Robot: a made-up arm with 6 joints.
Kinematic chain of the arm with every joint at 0, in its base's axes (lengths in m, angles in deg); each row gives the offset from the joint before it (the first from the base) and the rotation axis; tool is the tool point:
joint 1: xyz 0 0 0.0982 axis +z
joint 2: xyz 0 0.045 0 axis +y
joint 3: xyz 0 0 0.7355 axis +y
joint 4: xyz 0 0 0.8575 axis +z
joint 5: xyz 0 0 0 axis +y
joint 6: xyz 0 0 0.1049 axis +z
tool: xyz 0 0 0
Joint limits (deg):
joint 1: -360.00..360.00
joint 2: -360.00..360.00
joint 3: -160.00..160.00
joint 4: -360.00..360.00
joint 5: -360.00..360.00
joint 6: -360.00..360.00
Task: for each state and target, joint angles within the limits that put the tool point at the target. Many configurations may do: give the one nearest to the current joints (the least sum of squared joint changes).
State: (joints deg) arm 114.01 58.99 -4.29 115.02 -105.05 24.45
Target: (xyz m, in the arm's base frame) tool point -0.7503 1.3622 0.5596
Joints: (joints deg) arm 120.52 72.42 -1.02 116.56 -74.75 24.45
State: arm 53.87 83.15 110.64 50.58 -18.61 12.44
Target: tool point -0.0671 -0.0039 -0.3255
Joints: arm 43.71 78.02 155.26 50.43 -1.03 12.44
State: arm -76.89 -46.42 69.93 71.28 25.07 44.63
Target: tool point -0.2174 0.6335 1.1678
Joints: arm -63.39 -80.59 83.36 70.36 26.71 44.63
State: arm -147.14 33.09 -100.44 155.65 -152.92 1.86
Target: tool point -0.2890 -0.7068 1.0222
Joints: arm -114.29 77.43 -77.34 158.11 -153.05 1.86
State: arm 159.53 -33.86 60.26 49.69 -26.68 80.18
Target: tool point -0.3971 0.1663 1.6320
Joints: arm 155.51 -6.61 40.91 49.15 -23.54 80.18
